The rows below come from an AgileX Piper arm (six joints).
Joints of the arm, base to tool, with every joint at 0 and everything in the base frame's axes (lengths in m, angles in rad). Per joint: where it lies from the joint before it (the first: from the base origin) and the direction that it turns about. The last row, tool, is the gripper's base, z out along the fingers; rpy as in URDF.
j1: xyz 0 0 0.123 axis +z
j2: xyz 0 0 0 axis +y
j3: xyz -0.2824 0 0.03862 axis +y
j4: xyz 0.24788 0 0.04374 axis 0.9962 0 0.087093
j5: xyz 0 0 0 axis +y
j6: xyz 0.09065 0 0.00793 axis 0.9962 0 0.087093
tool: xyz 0 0 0 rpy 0 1.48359 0
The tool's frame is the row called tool.
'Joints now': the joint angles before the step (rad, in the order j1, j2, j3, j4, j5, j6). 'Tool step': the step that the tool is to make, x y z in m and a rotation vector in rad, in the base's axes. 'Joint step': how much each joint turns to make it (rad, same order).
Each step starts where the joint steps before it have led.
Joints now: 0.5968 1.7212 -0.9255 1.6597 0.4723 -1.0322
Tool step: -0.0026 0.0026 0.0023 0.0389 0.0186 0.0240
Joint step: 0.0000 0.0000 -0.0002 0.0199 0.0463 -0.0035
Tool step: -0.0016 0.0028 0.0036 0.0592 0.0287 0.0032
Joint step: 0.0001 -0.0001 0.0002 0.0533 0.0456 -0.0069
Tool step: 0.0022 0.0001 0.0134 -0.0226 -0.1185 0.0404
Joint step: -0.0002 -0.0246 -0.0238 -0.0274 -0.0167 -0.0757
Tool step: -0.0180 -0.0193 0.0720 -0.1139 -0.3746 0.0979
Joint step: 0.0001 -0.2121 -0.0491 -0.3391 -0.0685 0.0314
